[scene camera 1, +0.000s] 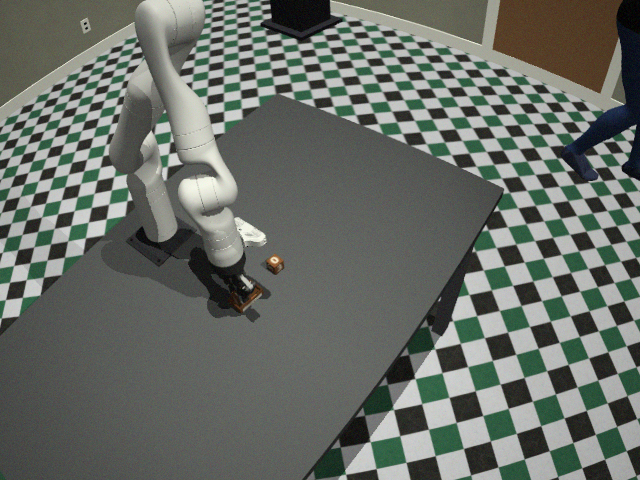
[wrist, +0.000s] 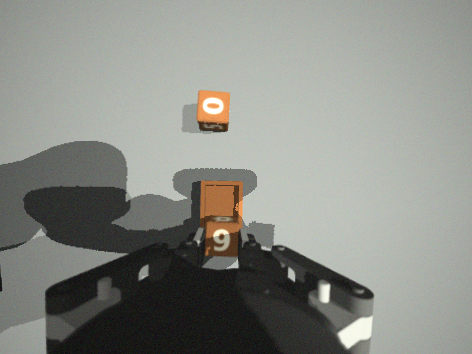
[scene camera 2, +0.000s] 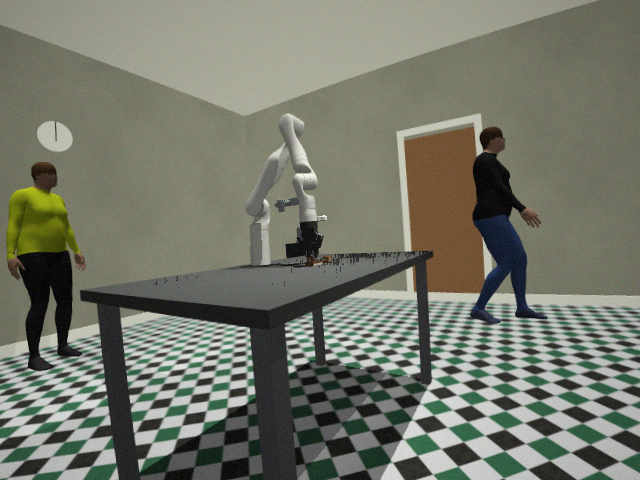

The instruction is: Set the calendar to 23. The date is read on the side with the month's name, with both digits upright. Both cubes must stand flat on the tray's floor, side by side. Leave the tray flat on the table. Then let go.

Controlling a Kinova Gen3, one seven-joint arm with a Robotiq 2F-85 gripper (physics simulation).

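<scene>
The small brown tray (scene camera 1: 239, 305) (wrist: 218, 200) is on the table below my gripper. Its far half is open in the wrist view, and its near half is hidden by the held cube. My gripper (scene camera 1: 245, 289) (scene camera 2: 311, 257) (wrist: 222, 238) is shut on an orange cube (wrist: 222, 241), with a white 9 on its upper face and part of another digit on the side towards the tray's open half. Whether this cube touches the tray's floor is hidden. The other cube (scene camera 1: 275, 264) (wrist: 213, 106) stands on the table apart from the tray, 0 on top and a 5 on its near side.
The dark table (scene camera 1: 330, 217) (scene camera 2: 206, 289) bears the arm's base at its rear edge. A white, flat-looking object (scene camera 1: 251, 233) shows beside the wrist in scene camera 1. Two people (scene camera 2: 43, 222) (scene camera 2: 498, 206) stand away from the table.
</scene>
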